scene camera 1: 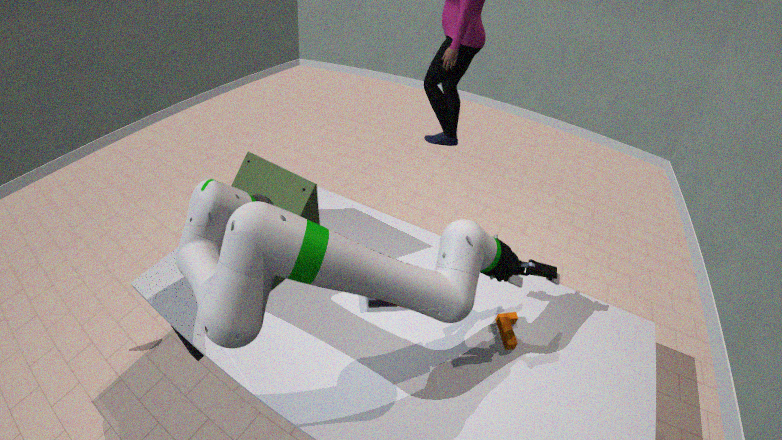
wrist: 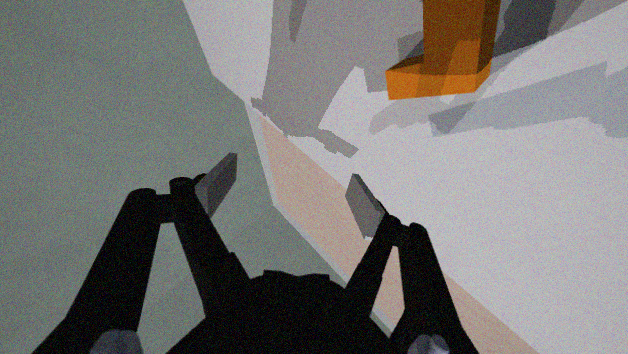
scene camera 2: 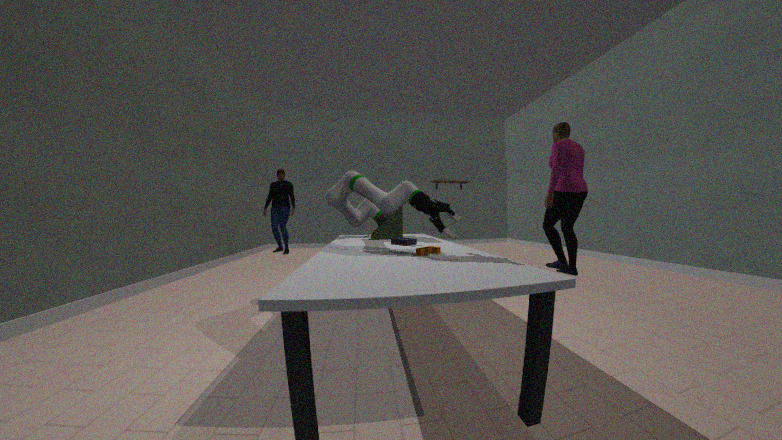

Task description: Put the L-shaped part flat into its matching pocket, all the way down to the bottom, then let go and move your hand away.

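Where they show: gripper, fingertip midpoint: (scene camera 1: pixel 539 281) (wrist: pixel 295 176) (scene camera 2: pixel 457 229); arm's base, origin of the base link: (scene camera 2: pixel 385 220).
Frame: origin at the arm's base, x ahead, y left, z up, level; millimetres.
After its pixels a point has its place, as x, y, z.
Note:
The orange L-shaped part (scene camera 1: pixel 508 332) @[846, 46, -112] (scene camera 2: pixel 428 250) @[853, 67, -125] (wrist: pixel 452 82) @[814, 98, -112] lies on the white table, apart from the pocket block. In the wrist view it is at the top right, cut off by the frame's upper edge. The dark grey pocket block (scene camera 1: pixel 382 303) @[472, -12, -124] (scene camera 2: pixel 403 241) @[532, 26, -117] sits nearer the robot base; in scene camera 1 the arm hides most of it, and its pockets cannot be seen. My gripper (scene camera 1: pixel 535 277) @[885, 200, -26] (scene camera 2: pixel 452 225) @[885, 200, -26] (wrist: pixel 295 176) @[885, 200, -26] is open and empty. It hangs above the table's far long edge, clear of the part, tilted outward with its fingers spread wide.
The table (scene camera 1: pixel 590 383) @[1132, -7, -142] (scene camera 2: pixel 415 284) @[1268, -125, -142] carries the olive-green robot base (scene camera 1: pixel 278 183) @[38, 89, 92] (scene camera 2: pixel 389 225) @[166, 7, -34]. A person in magenta (scene camera 1: pixel 464 24) (scene camera 2: pixel 567 166) stands on the floor beyond the far side. A person in black (scene camera 2: pixel 281 194) is on the opposite side. A wall shelf (scene camera 2: pixel 450 181) is behind.

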